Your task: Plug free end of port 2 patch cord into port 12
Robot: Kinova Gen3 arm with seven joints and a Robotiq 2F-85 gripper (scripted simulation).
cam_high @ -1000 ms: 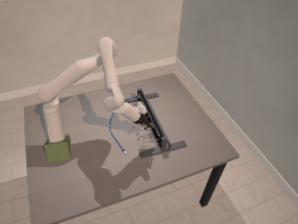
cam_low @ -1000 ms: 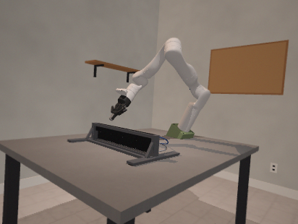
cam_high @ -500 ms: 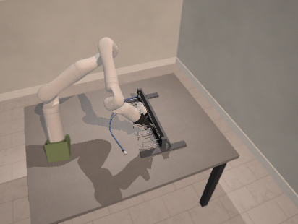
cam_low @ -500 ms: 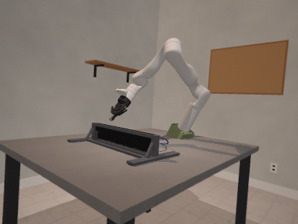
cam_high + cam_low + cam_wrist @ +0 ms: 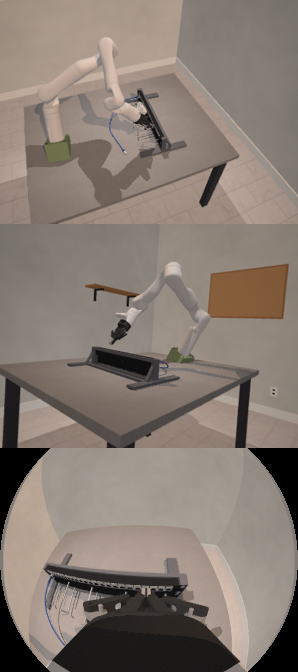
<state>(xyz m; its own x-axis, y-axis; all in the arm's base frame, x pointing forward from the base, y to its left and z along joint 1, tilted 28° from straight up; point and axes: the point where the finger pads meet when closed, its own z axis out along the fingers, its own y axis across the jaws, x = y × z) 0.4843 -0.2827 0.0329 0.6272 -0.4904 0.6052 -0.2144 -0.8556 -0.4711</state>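
Now: the white plug 18 cm behind my hand, 1 cm to the right of it and 13 cm below it.
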